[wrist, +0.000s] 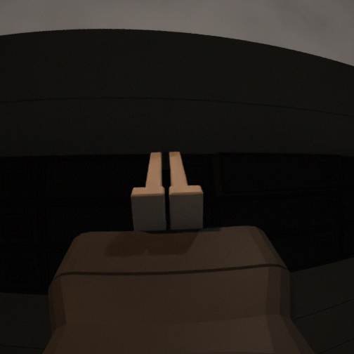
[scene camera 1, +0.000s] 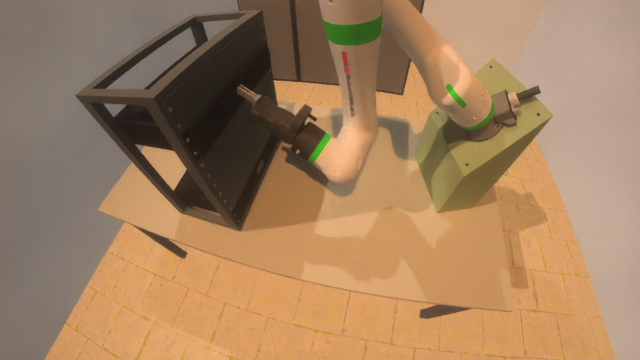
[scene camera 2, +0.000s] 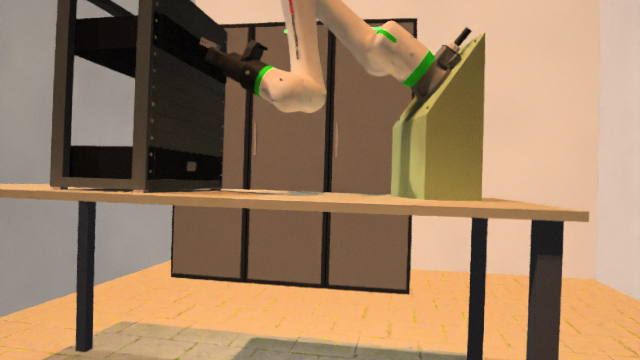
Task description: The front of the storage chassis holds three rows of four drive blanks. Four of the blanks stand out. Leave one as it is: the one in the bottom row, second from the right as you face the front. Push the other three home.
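Where they show: gripper, fingertip midpoint: (scene camera 1: 238, 88) (scene camera 2: 201, 41); arm's base, origin of the base link: (scene camera 1: 482, 120) (scene camera 2: 436, 84).
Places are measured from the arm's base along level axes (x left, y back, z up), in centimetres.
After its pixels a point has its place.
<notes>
The dark storage chassis (scene camera 1: 145, 131) @[x 59.2, y -78.0, z 9.2 cm] (scene camera 2: 105, 36) @[x 59.2, y -77.9, z 6.3 cm] sits high in the rack. In the wrist view its drive blanks (wrist: 280, 172) (wrist: 20, 222) show as very dark rows with faint outlines. At upper right of the rows, a blank's left edge shows right of the fingertips. It is too dark to tell which blanks stand out or how far. My gripper (scene camera 1: 241, 89) @[x 35.9, y -64.1, z 10.2 cm] (scene camera 2: 202, 42) @[x 35.9, y -64.1, z 10.2 cm] (wrist: 165, 170) is shut and empty, fingers pointing at the chassis front near the top row. Whether the tips touch a blank cannot be told. The gripper body hides part of the lower rows.
The rack (scene camera 1: 117, 93) @[x 60.2, y -74.4, z 22.7 cm] (scene camera 2: 142, 100) @[x 58.3, y -63.5, z -12.1 cm] has dark panels below the chassis and a lower unit (scene camera 2: 172, 164) @[x 45.0, y -65.3, z -28.2 cm] at its base. It stands on the table (scene camera 1: 280, 250) @[x 55.9, y -45.0, z -36.2 cm] (scene camera 2: 350, 202) @[x 51.4, y -7.2, z -36.2 cm]. The green pedestal (scene camera 1: 475, 170) @[x 13.6, y 3.0, z -9.2 cm] (scene camera 2: 452, 130) @[x 10.8, y 7.1, z -16.1 cm] carries the arm. Brown cabinets (scene camera 1: 350, 62) (scene camera 2: 290, 240) stand behind.
</notes>
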